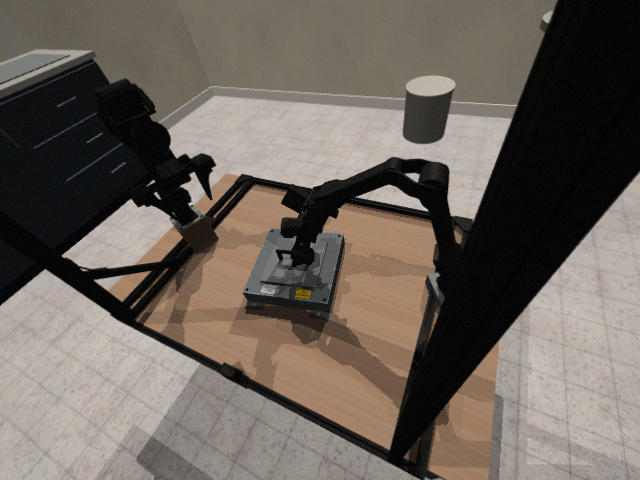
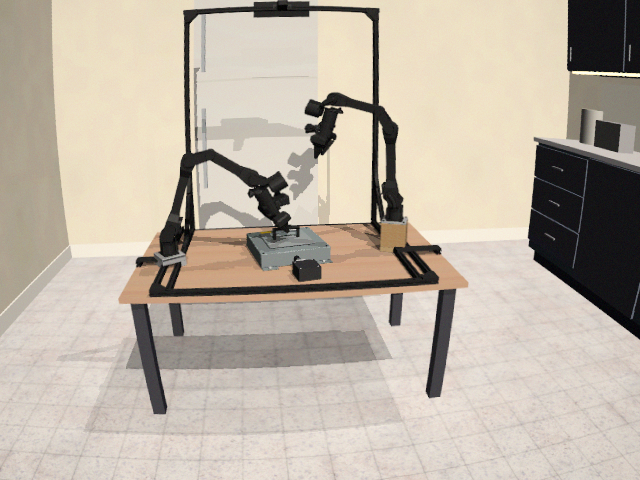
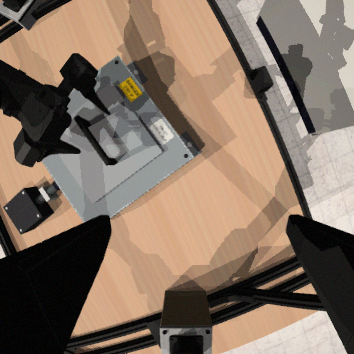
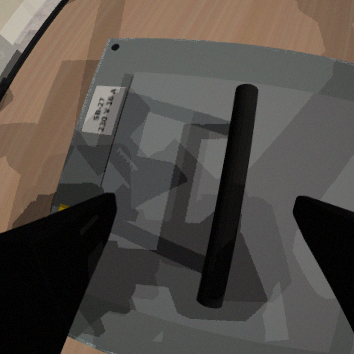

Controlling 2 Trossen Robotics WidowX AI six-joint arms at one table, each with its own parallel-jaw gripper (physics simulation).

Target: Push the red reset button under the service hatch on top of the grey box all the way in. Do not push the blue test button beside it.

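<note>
The grey box (image 1: 334, 258) (image 2: 297, 256) (image 3: 145, 179) (image 4: 200, 55) stands on the table. Its hatch (image 4: 280, 165) lies flat on top, with a black bar handle (image 2: 297, 231) (image 3: 95, 140) (image 4: 227, 200). The red reset button and the blue test button do not show; the hatch covers the area beneath it. My right gripper (image 1: 302, 255) (image 2: 283, 227) (image 3: 93, 132) (image 4: 206, 203) is open and empty, close above the hatch, its fingers on either side of the handle. My left gripper (image 1: 191, 208) (image 2: 319, 153) (image 3: 199, 223) is open and empty, high above the table.
A small black block (image 2: 306, 269) (image 3: 28, 210) sits beside the box. A brown block (image 1: 199, 233) (image 2: 393, 235) (image 3: 185, 307) supports the left arm. Black rails (image 2: 294, 288) run along the table edges. Box labels are yellow (image 1: 302, 293) (image 3: 131, 89) and white (image 3: 162, 130) (image 4: 103, 110).
</note>
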